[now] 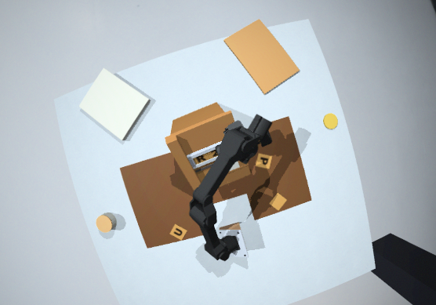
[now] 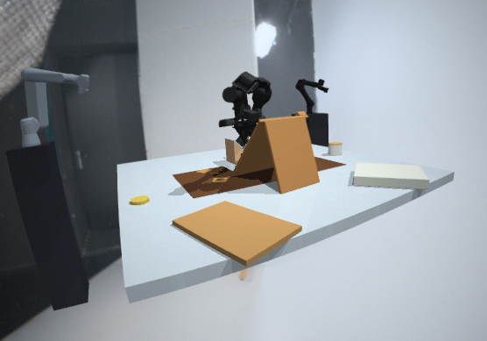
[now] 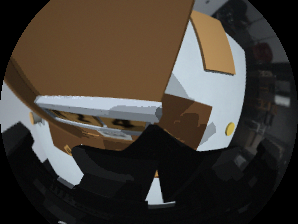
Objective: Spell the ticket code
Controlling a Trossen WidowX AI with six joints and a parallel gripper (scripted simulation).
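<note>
Right now my gripper tip is 70 mm past the white ticket, 70 mm to the right of it and 80 mm above it. From my gripper tip the other things lie so: brown mat 180 mm behind, 150 mm to the left, 160 mm below; orange slab 330 mm ahead, 220 mm to the right, 160 mm below; cream slab 340 mm ahead, 460 mm to the left, 150 mm below.
</note>
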